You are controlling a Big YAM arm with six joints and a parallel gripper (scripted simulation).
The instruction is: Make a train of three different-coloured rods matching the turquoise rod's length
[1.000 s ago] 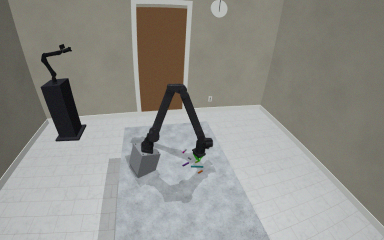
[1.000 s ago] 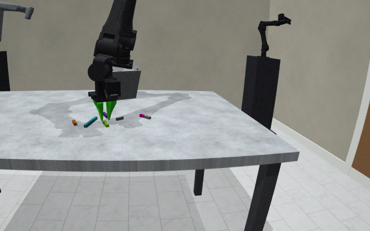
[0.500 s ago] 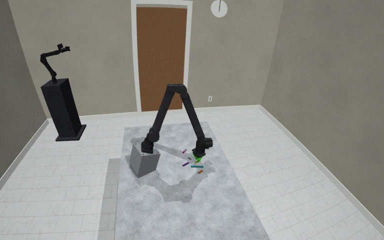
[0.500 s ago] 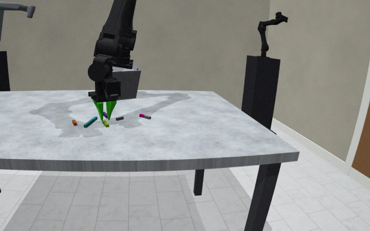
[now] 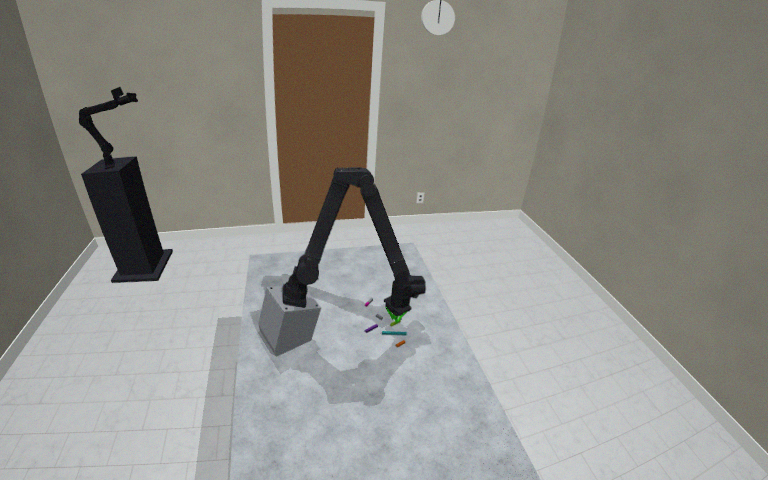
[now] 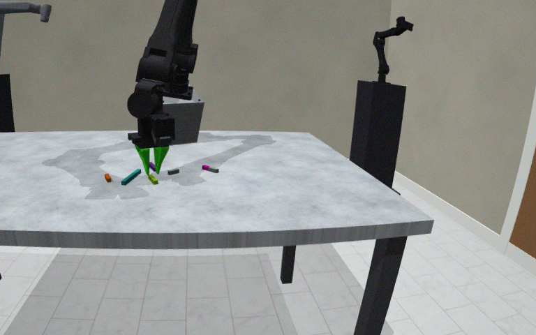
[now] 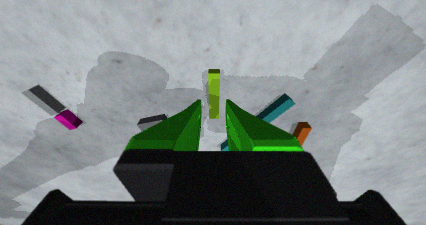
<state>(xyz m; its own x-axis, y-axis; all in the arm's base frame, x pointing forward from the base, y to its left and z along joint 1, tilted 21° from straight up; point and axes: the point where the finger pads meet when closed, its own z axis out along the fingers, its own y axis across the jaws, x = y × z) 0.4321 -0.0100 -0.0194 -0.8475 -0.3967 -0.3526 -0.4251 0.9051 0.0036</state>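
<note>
Now: the lime rod 2 cm below my hand. The rest, counted from my hand: purple rod (10 cm behind, 2 cm to the right, 2 cm below); then turquoise rod (2 cm behind, 6 cm to the right, 2 cm below); then orange rod (12 cm to the right, 2 cm below).
</note>
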